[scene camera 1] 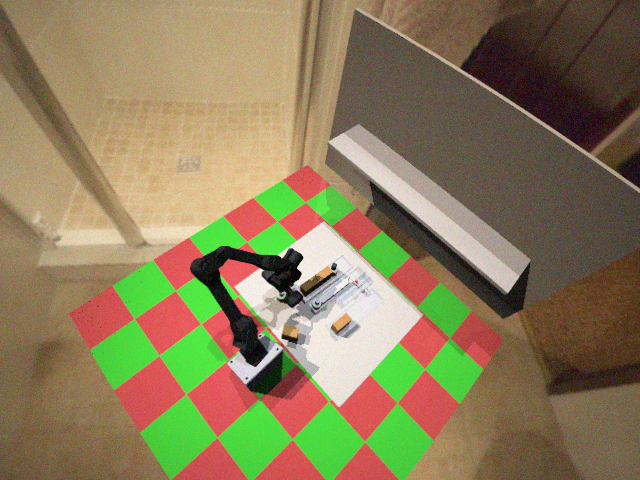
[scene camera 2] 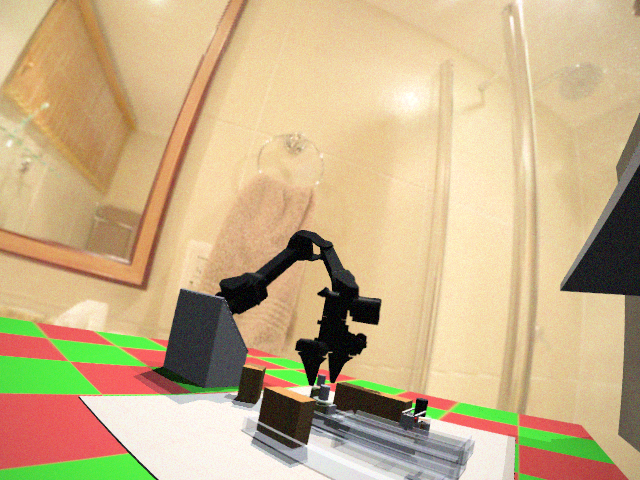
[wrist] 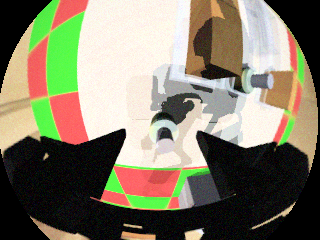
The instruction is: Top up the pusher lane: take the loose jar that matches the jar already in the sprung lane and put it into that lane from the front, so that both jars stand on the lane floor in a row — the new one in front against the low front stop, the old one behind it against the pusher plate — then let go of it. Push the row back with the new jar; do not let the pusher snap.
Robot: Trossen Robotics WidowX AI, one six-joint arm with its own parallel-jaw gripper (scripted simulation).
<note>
My gripper is open, holding nothing. Also in view: a wall shelf and a sprung lane.
My gripper shows as well in the wrist view.
</note>
